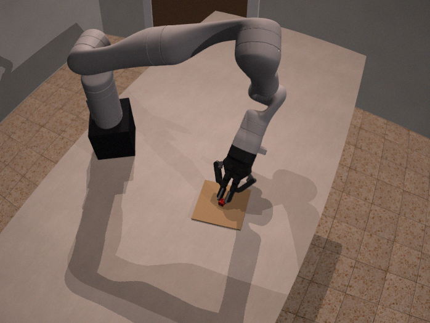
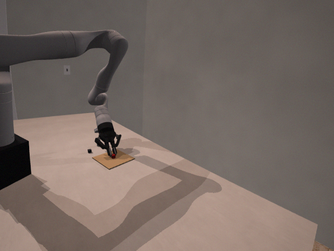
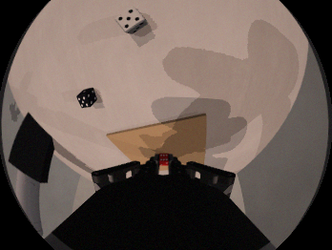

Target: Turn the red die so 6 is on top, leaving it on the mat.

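Now: hand 2 cm to the left of the tan mat and 2 cm above it. From my hand the other things lie so: black die 7 cm behind, 11 cm to the left, 2 cm below; then grey die 16 cm to the left, 2 cm below; then red die 2 cm to the right, 1 cm below.
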